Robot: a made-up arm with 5 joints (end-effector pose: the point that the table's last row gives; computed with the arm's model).
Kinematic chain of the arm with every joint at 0, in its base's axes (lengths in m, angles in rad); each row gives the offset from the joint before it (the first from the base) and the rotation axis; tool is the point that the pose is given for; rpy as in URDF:
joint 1: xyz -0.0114 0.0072 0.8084 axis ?
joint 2: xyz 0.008 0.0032 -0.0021 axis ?
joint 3: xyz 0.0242 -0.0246 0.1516 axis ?
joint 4: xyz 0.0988 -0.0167 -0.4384 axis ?
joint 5: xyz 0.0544 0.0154 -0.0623 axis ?
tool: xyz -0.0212 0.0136 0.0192 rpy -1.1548 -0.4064 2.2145
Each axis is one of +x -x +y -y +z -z.
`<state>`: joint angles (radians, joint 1 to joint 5).
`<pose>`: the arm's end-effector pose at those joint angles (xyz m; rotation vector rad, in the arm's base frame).
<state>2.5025 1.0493 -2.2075 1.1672 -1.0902</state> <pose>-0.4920 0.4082 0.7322 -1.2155 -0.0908 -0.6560</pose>
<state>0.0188 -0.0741 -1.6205 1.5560 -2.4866</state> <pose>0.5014 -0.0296 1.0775 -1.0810 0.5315 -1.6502</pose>
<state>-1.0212 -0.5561 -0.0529 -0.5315 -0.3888</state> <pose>0.1465 -0.2853 0.6537 -1.7568 -0.9905 1.5546</pose>
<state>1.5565 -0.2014 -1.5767 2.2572 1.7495</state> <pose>-0.0007 0.4608 1.0754 -0.6339 -0.9124 1.8224</pose>
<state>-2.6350 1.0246 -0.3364 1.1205 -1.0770</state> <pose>0.0604 0.0870 0.4417 -0.1970 -2.0435 -0.8374</pose>
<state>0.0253 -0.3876 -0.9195 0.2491 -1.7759</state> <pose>0.4715 -0.0268 0.9553 0.1853 0.6036 -2.1696</pose>
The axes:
joint 1: +z
joint 2: +y
joint 3: +y
joint 4: +y
joint 5: -z

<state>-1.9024 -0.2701 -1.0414 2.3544 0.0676</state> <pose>-0.1554 -0.3873 0.8907 -0.1043 -0.6821 -0.4120</pose>
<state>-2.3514 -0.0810 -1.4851 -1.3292 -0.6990</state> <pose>-0.3399 -0.2877 1.1051 1.7146 -1.9327 -1.7466</pose>
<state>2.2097 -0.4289 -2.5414 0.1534 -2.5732</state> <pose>0.0869 -0.0487 1.4646 1.5161 0.6138 0.0361</pose>
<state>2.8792 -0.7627 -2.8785 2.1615 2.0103</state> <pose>0.3060 -0.0684 1.3416 1.6738 -1.1362 1.0242</pose>
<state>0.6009 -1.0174 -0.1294 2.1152 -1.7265</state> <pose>0.2797 0.1513 0.7554 -2.3068 0.7233 -1.4774</pose>
